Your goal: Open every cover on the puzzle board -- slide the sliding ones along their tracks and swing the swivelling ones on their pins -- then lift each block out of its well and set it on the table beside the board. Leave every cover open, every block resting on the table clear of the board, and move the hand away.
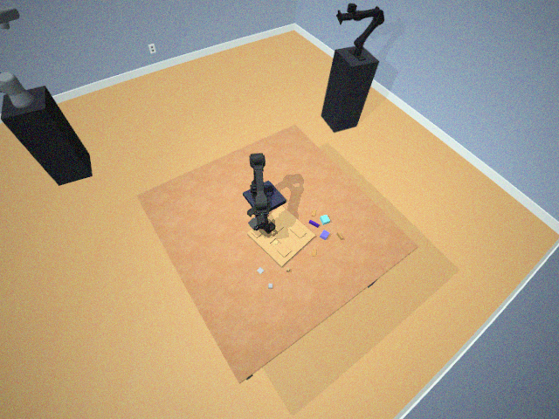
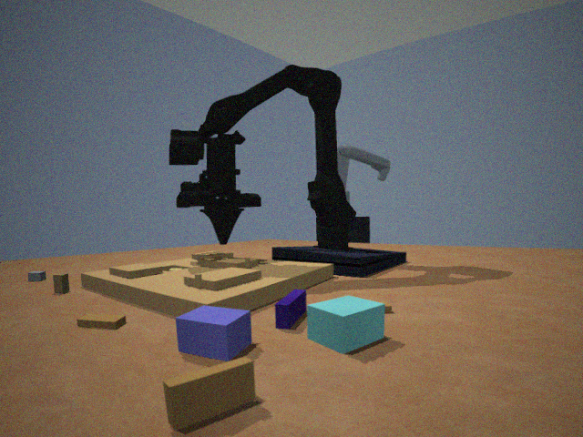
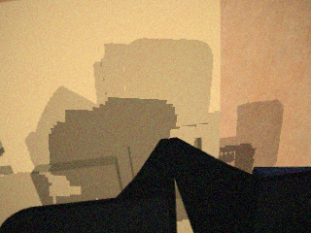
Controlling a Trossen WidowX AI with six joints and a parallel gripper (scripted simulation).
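The tan puzzle board is 9 cm to the left of my gripper tip, 9 cm ahead of it and 3 cm below it. Also, from my gripper tip: small grey block 34 cm ahead, 9 cm to the right, 4 cm below; dark purple block 32 cm to the left, 9 cm ahead, 4 cm below; cyan block 40 cm to the left, 9 cm ahead, 4 cm below.
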